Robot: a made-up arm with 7 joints. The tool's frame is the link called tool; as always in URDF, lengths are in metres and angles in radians. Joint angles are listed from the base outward.
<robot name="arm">
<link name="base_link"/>
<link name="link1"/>
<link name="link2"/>
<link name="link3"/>
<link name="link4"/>
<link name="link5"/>
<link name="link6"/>
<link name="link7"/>
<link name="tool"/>
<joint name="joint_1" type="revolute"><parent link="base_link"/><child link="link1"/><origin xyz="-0.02 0 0.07"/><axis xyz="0 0.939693 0.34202"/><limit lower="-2.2" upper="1.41"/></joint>
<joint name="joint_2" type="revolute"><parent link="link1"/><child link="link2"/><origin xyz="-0.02 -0.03 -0.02"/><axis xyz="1 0 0"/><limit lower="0.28" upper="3.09"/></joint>
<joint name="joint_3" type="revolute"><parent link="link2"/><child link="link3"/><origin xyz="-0.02 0 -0.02"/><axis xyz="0 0 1"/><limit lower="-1.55" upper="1.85"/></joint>
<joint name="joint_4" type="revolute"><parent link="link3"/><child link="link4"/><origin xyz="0.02 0.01 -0.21"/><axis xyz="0 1 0"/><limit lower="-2.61" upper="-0.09"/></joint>
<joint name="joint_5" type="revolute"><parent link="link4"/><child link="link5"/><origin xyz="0 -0.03 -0.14"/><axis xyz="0 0 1"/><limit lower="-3.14" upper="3.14"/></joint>
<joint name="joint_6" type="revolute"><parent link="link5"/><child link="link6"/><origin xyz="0.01 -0.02 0.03"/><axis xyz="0 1 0"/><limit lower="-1.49" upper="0.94"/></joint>
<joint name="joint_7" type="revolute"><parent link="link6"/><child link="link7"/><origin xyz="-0.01 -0.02 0.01"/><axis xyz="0 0 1"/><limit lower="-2.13" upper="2.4"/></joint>
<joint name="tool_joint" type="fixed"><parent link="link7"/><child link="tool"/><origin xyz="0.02 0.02 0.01" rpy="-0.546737 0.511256 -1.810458"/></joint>
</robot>
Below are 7 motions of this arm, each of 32 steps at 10 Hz.
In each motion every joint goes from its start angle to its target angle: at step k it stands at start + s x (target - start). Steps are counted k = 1, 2, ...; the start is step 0. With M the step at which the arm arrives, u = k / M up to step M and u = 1 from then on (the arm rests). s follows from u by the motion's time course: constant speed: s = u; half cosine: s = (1 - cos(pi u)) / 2; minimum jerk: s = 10 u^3 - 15 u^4 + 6 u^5.
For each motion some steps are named. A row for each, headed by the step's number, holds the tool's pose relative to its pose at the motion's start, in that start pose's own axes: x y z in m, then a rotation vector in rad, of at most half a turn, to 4 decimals.
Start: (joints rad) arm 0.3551 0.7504 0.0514 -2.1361 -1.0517 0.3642 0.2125
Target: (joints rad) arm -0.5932 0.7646 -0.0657 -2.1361 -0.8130 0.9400 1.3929
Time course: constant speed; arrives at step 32
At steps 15, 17, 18, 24, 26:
15: 0.0364 0.0476 -0.0561 -0.4235 -0.0362 0.7479
17: 0.0396 0.0543 -0.0637 -0.4653 -0.0483 0.8558
18: 0.0410 0.0577 -0.0675 -0.4849 -0.0551 0.9103
24: 0.0476 0.0790 -0.0901 -0.5843 -0.1070 1.2422
26: 0.0490 0.0865 -0.0976 -0.6103 -0.1288 1.3543

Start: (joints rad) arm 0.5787 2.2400 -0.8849 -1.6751 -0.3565 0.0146 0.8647
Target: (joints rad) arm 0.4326 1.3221 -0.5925 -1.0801 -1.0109 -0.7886 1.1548
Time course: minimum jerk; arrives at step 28
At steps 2, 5, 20, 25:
2: 0.0005 0.0001 -0.0004 0.0021 -0.0011 0.0017
5: 0.0069 0.0020 -0.0050 0.0275 -0.0143 0.0215
20: 0.1329 0.0926 -0.0693 0.4178 -0.4158 0.2963
25: 0.1514 0.1162 -0.0726 0.4672 -0.5155 0.3210

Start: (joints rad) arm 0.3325 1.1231 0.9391 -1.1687 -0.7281 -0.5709 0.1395
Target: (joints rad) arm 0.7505 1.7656 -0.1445 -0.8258 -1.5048 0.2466 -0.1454
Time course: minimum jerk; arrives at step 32
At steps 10, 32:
10: -0.0034 -0.0036 -0.0055 0.1551 -0.1114 -0.3614
32: -0.0676 -0.0581 -0.0574 1.4708 0.1308 -1.8609

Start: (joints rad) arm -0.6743 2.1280 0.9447 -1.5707 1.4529 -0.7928 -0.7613
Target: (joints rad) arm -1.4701 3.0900 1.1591 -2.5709 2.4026 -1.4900 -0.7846
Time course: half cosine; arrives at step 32
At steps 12, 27, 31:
12: 0.0110 0.0799 -0.0151 0.2508 -0.1256 0.6188
27: -0.0252 0.1994 0.0444 0.4657 -0.8191 1.0883
31: -0.0295 0.2053 0.0529 0.4686 -0.8801 1.0629

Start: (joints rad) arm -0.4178 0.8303 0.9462 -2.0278 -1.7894 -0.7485 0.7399
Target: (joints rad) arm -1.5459 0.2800 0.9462 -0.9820 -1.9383 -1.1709 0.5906
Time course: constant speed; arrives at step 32
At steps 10, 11, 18, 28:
10: 0.0591 0.0460 -0.0108 -0.2160 -0.1618 0.2504
11: 0.0645 0.0523 -0.0132 -0.2283 -0.1773 0.2842
18: 0.0953 0.1039 -0.0383 -0.2595 -0.2728 0.5528
28: 0.1069 0.1937 -0.0966 -0.1237 -0.3523 0.9881

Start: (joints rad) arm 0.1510 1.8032 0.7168 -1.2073 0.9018 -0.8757 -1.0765
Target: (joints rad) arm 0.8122 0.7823 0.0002 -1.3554 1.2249 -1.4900 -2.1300
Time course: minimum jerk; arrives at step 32
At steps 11, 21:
11: -0.0349 -0.0124 0.0739 -0.0203 -0.1215 -0.2029
21: -0.1904 0.0293 0.1804 -0.0130 -0.4297 -0.8218

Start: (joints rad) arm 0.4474 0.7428 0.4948 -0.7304 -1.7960 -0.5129 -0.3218
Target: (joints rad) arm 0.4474 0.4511 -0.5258 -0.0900 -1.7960 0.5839 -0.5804
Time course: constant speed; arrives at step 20
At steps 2, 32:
2: -0.0015 0.0197 0.0075 0.0574 -0.0424 -0.0636
32: -0.0136 0.1150 0.1145 0.5793 0.1003 -0.9895

